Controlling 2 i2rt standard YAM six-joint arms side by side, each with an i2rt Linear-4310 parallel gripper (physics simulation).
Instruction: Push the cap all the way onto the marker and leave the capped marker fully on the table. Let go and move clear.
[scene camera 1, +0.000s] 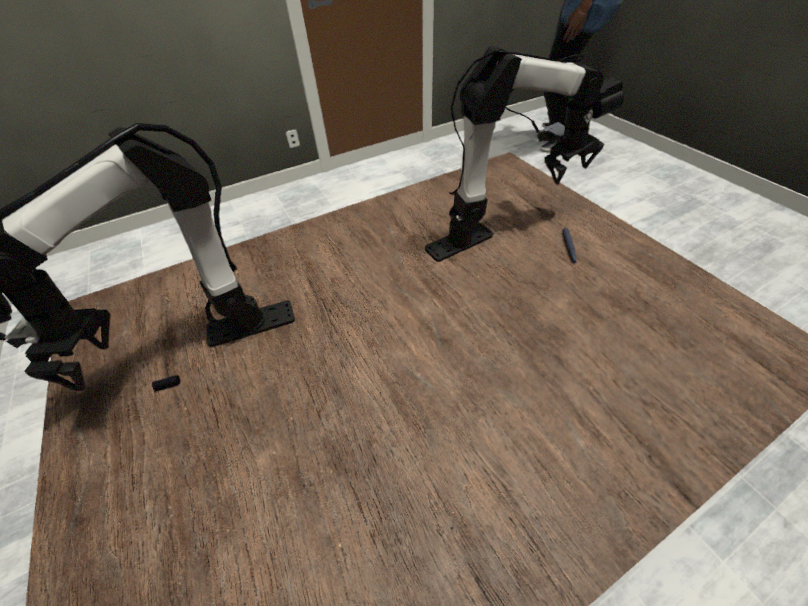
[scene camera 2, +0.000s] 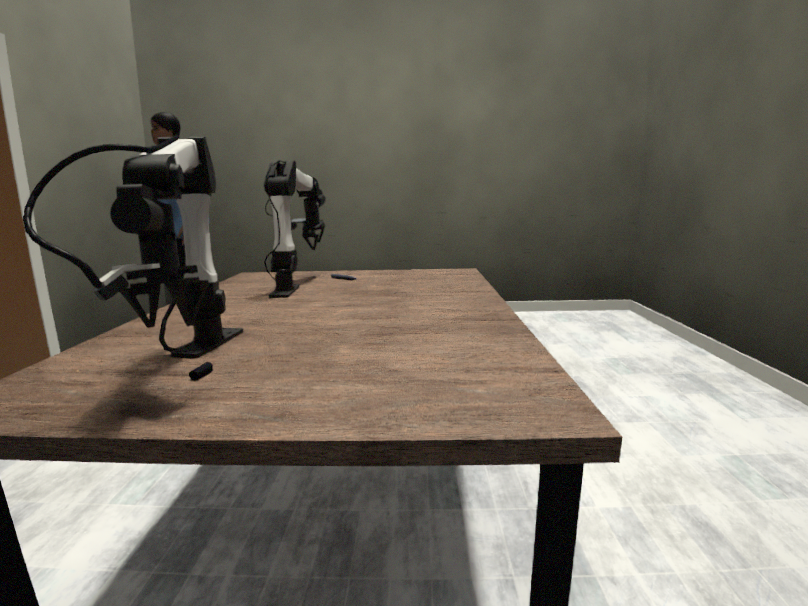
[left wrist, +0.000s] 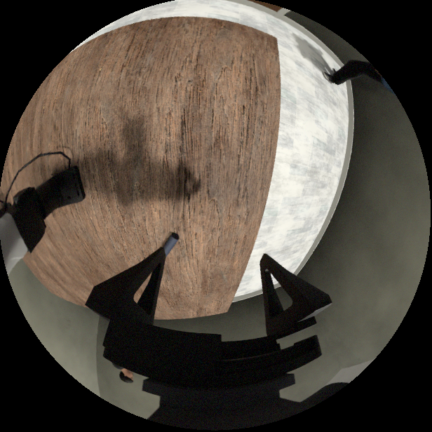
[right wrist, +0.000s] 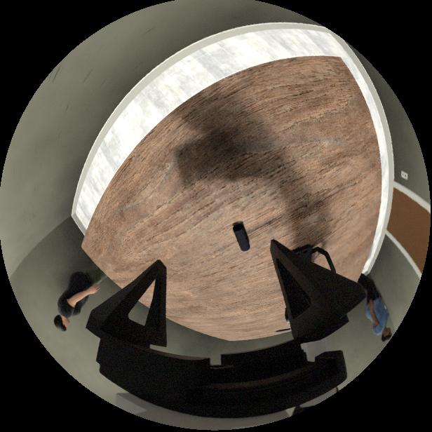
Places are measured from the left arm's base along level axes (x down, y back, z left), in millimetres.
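Where they show: left gripper, between the fingertips: (scene camera 1: 570, 175) (scene camera 2: 316, 246); right gripper, between the fingertips: (scene camera 1: 93, 368) (scene camera 2: 170, 326); left arm's base, origin of its link: (scene camera 1: 459, 242) (scene camera 2: 285, 291); right arm's base, origin of its link: (scene camera 1: 251, 324) (scene camera 2: 210, 343).
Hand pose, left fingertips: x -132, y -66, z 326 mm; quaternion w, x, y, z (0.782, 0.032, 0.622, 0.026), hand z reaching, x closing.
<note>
Each offset is from my left fingertips to the top centre of the thing. Level surfaces: height alone.
The blue marker {dx +114, dy -125, dz -91 mm} (scene camera 1: 569, 245) (scene camera 2: 343, 277) lies flat on the table at the upper right of scene camera 1; in the left wrist view one end of the marker (left wrist: 171, 243) shows beside a fingertip, the rest hidden by that finger. The short dark cap {dx +113, dy +38, dz -1118 mm} (scene camera 1: 165, 382) (scene camera 2: 201, 371) (right wrist: 241, 236) lies on its side on the table, apart from the marker. My left gripper (scene camera 1: 574, 168) (scene camera 2: 313, 242) (left wrist: 213, 256) is open and empty, above the table near its far edge. My right gripper (scene camera 1: 91, 365) (right wrist: 213, 256) is open and empty, raised above the table, left of the cap in scene camera 1.
The brown wooden table {dx +132 mm} (scene camera 1: 417, 417) (scene camera 2: 391, 391) carries both arm bases. The left arm's base plate (scene camera 1: 459, 242) stands left of the marker in scene camera 1, and the right arm's base plate (scene camera 1: 250, 323) stands behind the cap. A person in blue (scene camera 1: 574, 39) stands beyond the table.
</note>
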